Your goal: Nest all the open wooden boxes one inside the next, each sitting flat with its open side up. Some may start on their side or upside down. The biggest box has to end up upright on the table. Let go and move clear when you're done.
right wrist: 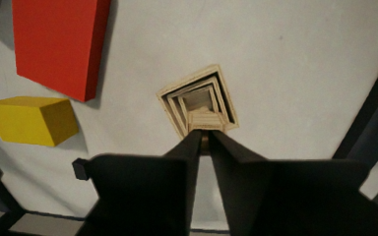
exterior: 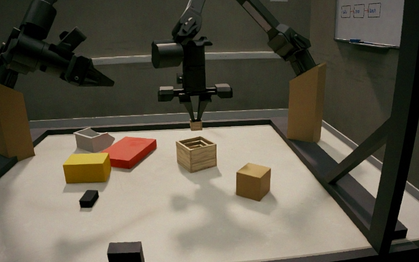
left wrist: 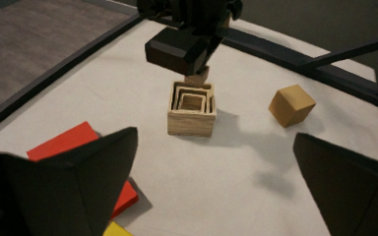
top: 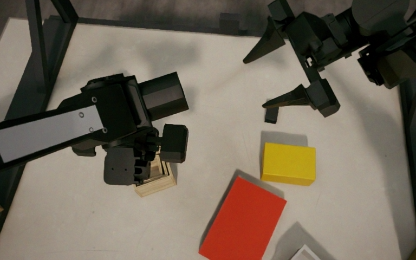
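The smallest wooden box lies 4 cm below my right hand. Also, from my right hand: tan cube (17 cm behind, 12 cm to the right, 12 cm below); then red slab (9 cm ahead, 21 cm to the left, 14 cm below); then biggest wooden box (13 cm below).
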